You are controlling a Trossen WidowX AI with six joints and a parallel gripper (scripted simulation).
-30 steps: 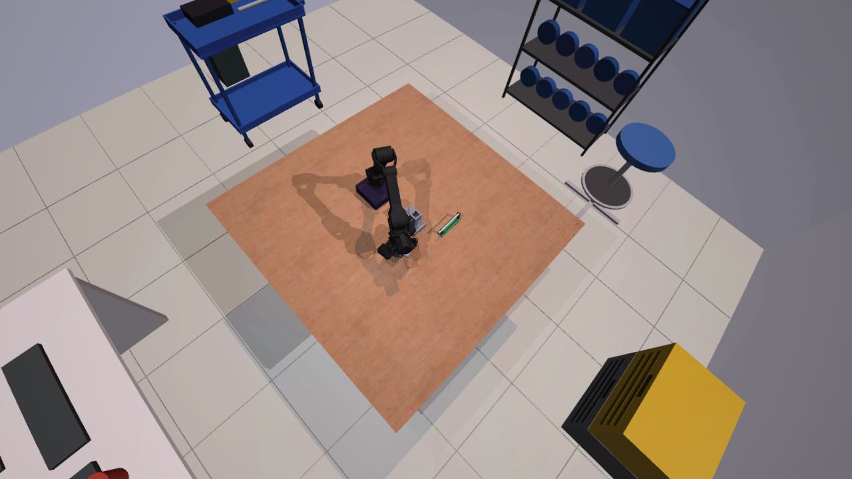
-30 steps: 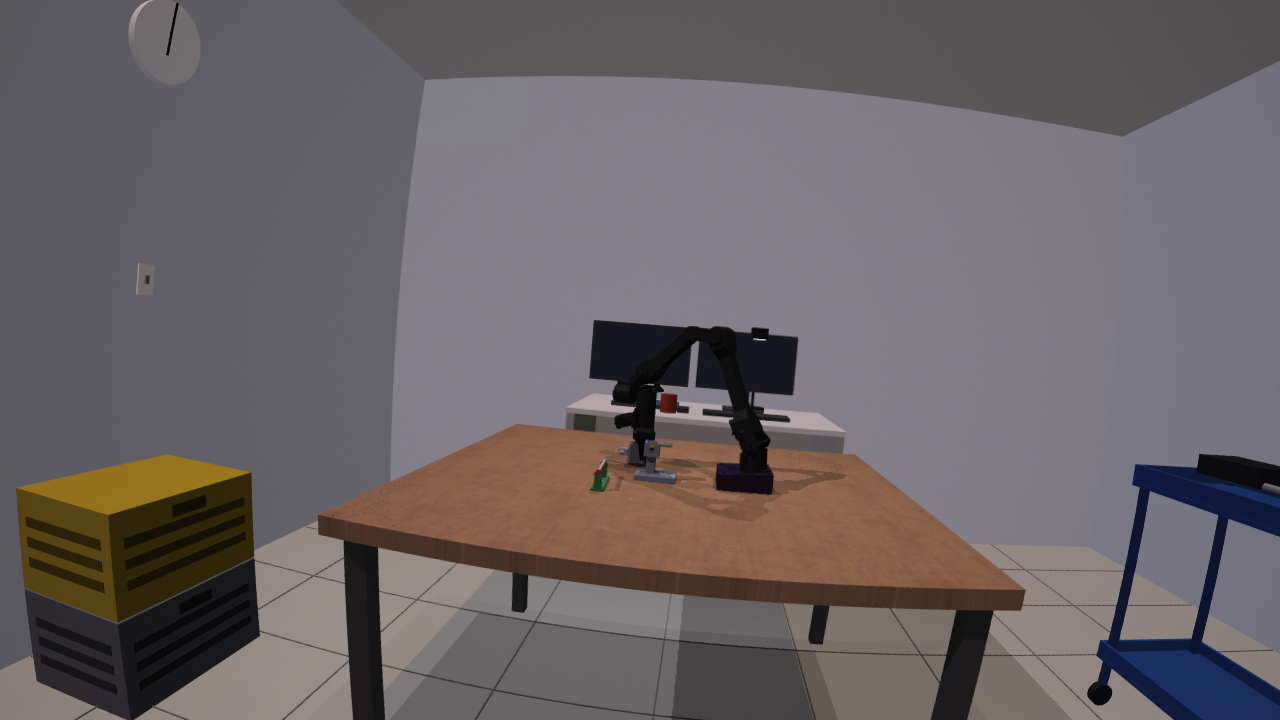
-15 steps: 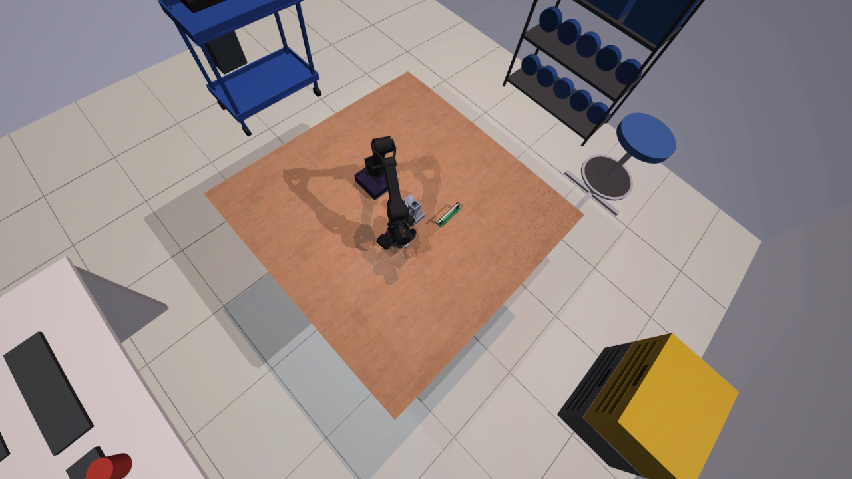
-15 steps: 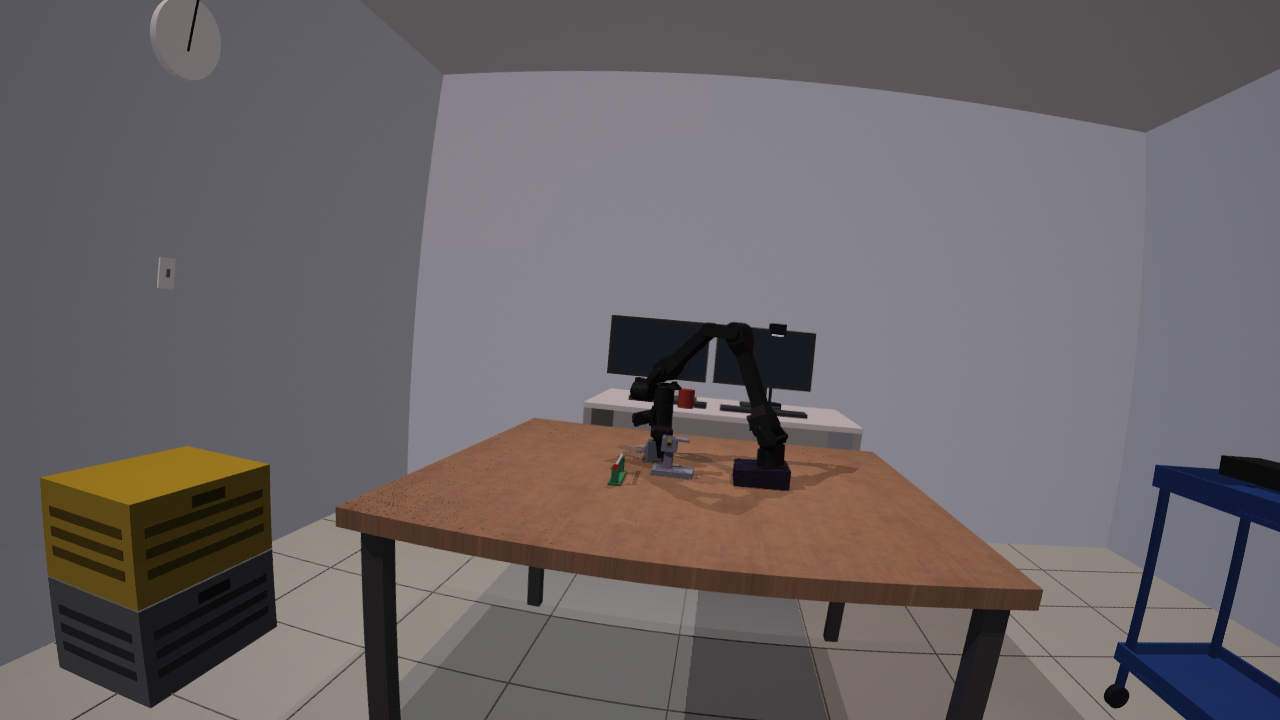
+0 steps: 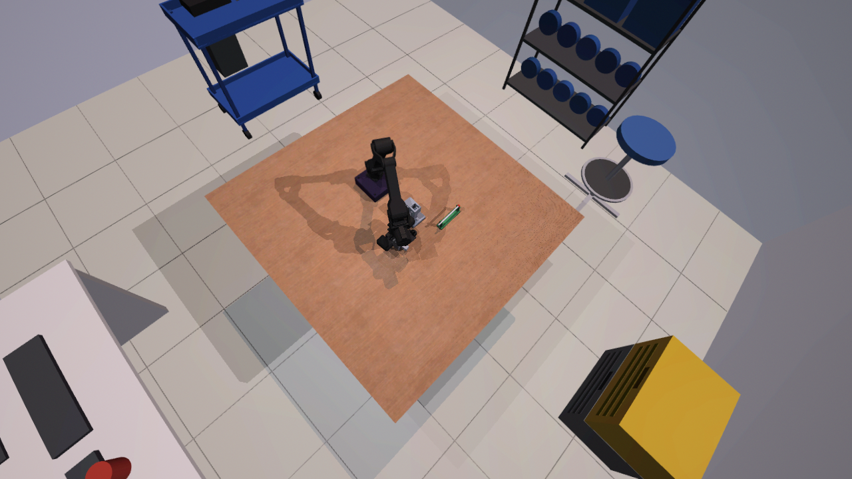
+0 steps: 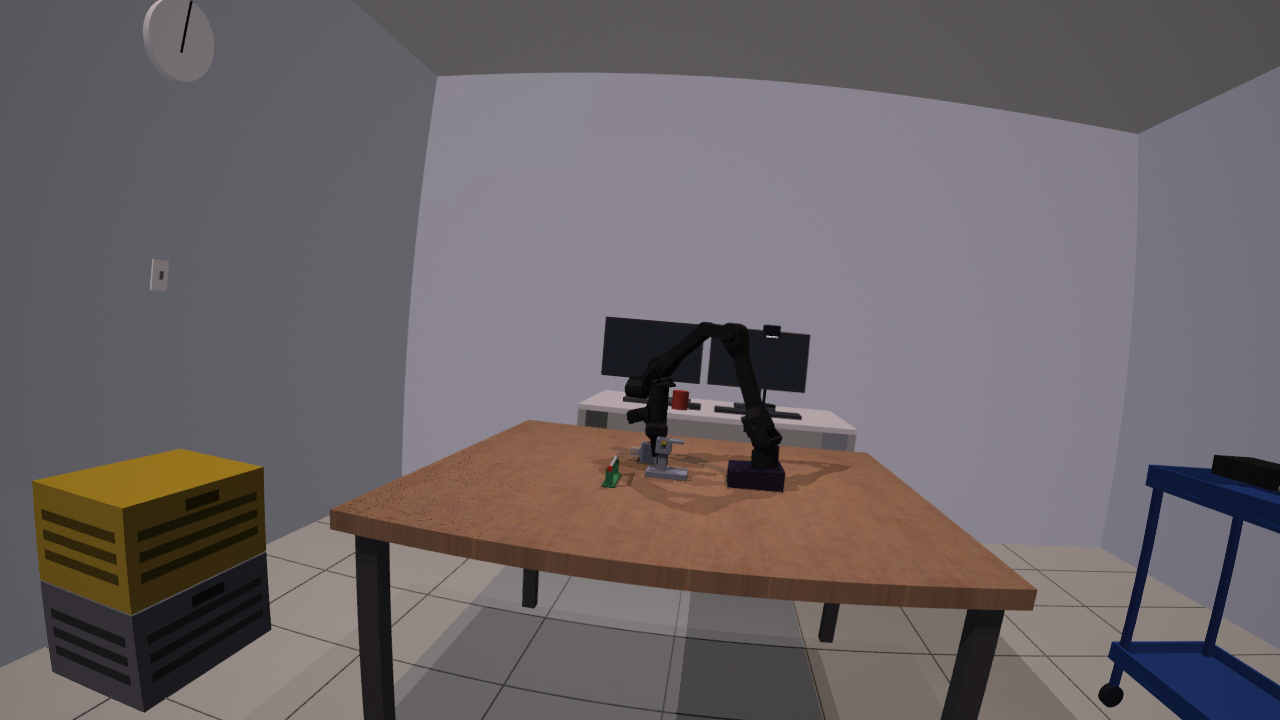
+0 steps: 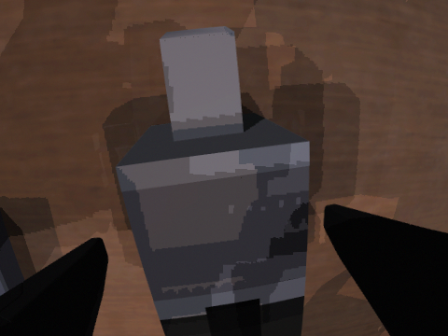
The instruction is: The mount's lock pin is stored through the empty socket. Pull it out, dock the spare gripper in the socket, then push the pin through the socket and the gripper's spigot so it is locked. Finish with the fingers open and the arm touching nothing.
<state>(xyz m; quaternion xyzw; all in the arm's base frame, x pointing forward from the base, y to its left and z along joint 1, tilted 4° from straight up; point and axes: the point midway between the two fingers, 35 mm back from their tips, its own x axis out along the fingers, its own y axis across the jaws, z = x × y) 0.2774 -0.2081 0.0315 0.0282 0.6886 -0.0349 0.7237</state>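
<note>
Right now my gripper tip is 1 cm short of the spare gripper. Also, from my gripper tip: grey mount: 16 cm to the left, 3 cm above, 2 cm behind; green pin cradle: 25 cm to the left, 13 cm ahead.
</note>
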